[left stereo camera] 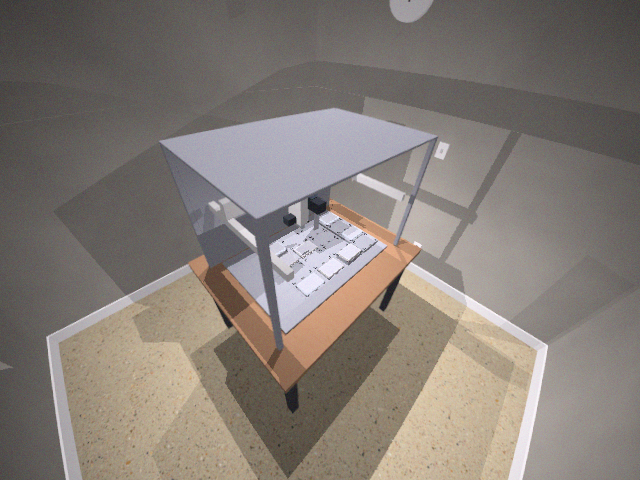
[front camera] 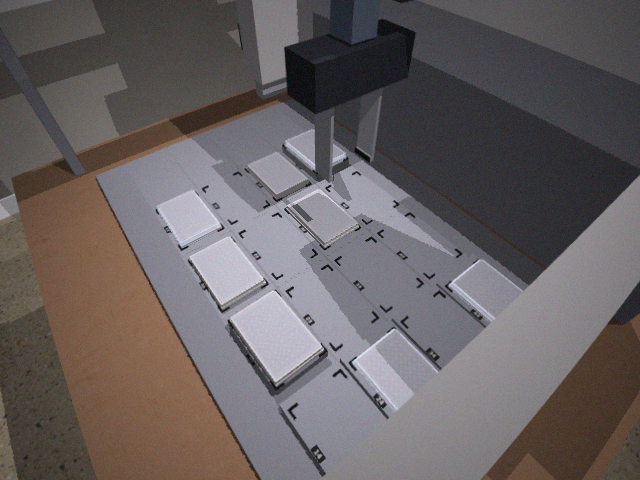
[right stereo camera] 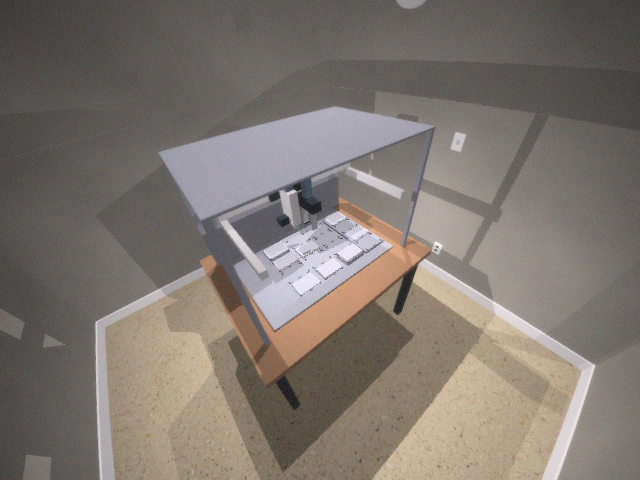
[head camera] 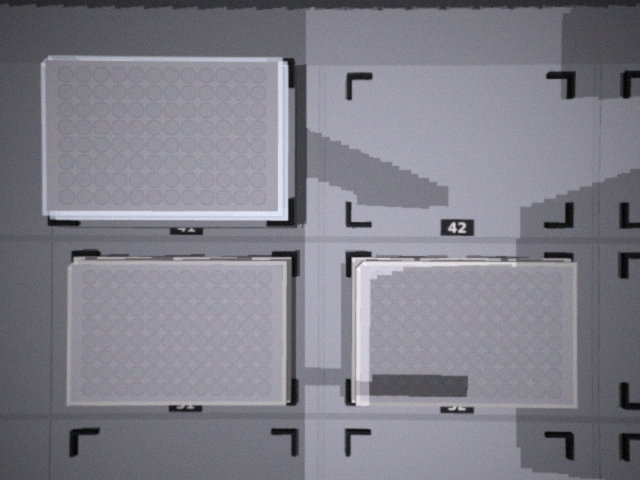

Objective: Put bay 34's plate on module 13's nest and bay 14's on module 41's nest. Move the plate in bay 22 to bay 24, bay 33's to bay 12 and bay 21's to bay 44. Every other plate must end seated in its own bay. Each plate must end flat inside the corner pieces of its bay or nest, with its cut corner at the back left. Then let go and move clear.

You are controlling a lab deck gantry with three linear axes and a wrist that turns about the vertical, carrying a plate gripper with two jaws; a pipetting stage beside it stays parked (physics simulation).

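Frame: origin at the robot's base, x ahead, y left, z up, level; metres.
Seen in the pictures: gripper, fingertip midpoint: (left stereo camera: 311,225) (front camera: 344,165) (right stereo camera: 310,225); robot's base, link origin: (left stereo camera: 307,296) (front camera: 157,210) (right stereo camera: 301,295).
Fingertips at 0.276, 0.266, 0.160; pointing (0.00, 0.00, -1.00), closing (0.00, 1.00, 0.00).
Pixels of each thing's top centre, then the offset from my fingertips to it, as dx, dy, dz. "*": a spot on its surface instead.
- bay 11, surface spot: (front camera: 190,218) * -0.197, -0.222, -0.145
- bay 12, surface spot: (front camera: 227,271) * -0.038, -0.224, -0.145
- module 13's nest, surface spot: (front camera: 277,335) * +0.123, -0.224, -0.127
- bay 24, surface spot: (front camera: 390,361) * +0.252, -0.118, -0.131
- bay 44, surface spot: (front camera: 485,286) * +0.259, +0.096, -0.131
- Bay 31's plate, top centre: (head camera: 177,332) (front camera: 276,171) (left stereo camera: 285,261) (right stereo camera: 285,260) -0.212, -0.009, -0.145
- bay 32's plate, top centre: (head camera: 465,334) (front camera: 321,213) (left stereo camera: 305,248) (right stereo camera: 307,247) -0.048, -0.009, -0.145
- Bay 42, surface spot: (head camera: 496,134) * -0.025, +0.108, -0.160
My gripper (front camera: 344,167) is open and empty above the deck near bay 42, jaws apart. In the front view, plates lie in bay 11 (front camera: 190,218), bay 12 (front camera: 227,271), on module 13's nest (front camera: 277,335), in bay 24 (front camera: 390,361) and bay 44 (front camera: 485,286). Module 41's nest holds a plate (front camera: 305,146) (head camera: 160,134). Bay 31's plate (front camera: 277,174) (head camera: 175,335) and bay 32's plate (front camera: 330,217) (head camera: 465,330) look flat; cut corners show at the back left in the head view. Bays 14, 21, 22, 33 and 34 hold no plate. A pale beam hides part of the right-hand plates.
A pale column (front camera: 275,41) (right stereo camera: 292,206) stands near the gripper. The pale beam (front camera: 516,372) crosses the front view's lower right. Bay 42 (head camera: 496,134) has corner pieces and no plate. Enclosure posts (left stereo camera: 271,289) (right stereo camera: 417,191) stand at the table's edges.
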